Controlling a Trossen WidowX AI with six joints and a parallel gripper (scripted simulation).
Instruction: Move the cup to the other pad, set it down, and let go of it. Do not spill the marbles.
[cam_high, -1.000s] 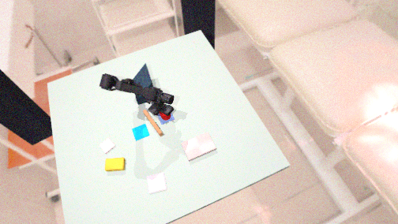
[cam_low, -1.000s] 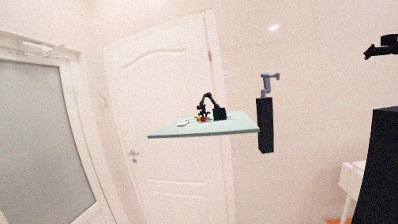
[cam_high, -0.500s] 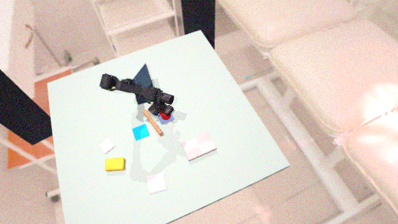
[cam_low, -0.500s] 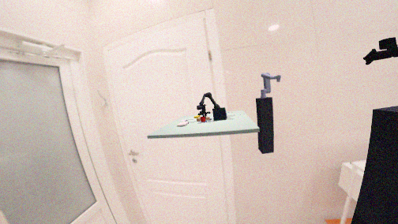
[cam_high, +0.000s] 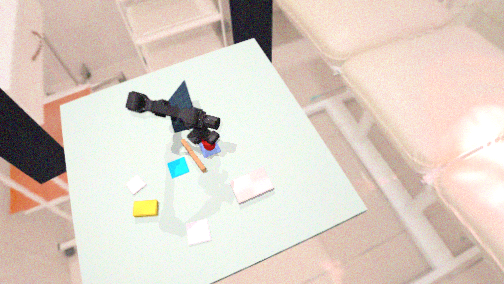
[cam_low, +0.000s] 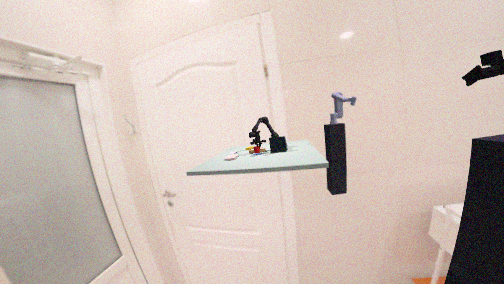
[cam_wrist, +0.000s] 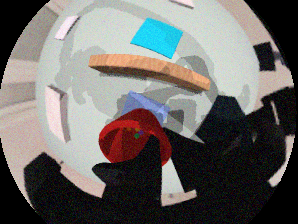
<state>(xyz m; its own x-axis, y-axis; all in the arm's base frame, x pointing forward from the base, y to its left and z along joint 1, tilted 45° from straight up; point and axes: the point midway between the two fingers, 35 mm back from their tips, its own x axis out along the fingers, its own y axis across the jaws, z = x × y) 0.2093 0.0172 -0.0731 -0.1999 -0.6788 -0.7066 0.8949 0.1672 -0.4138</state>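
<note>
My gripper tip is now 40 mm short of the cyan pad, 180 mm to the left of it and 60 mm above it. Also, from my gripper tip: blue pad (20 mm ahead, 10 mm to the left, 60 mm below); red cup (30 mm ahead, 10 mm to the left); orange bar (30 mm ahead, 90 mm to the right, 50 mm below).
</note>
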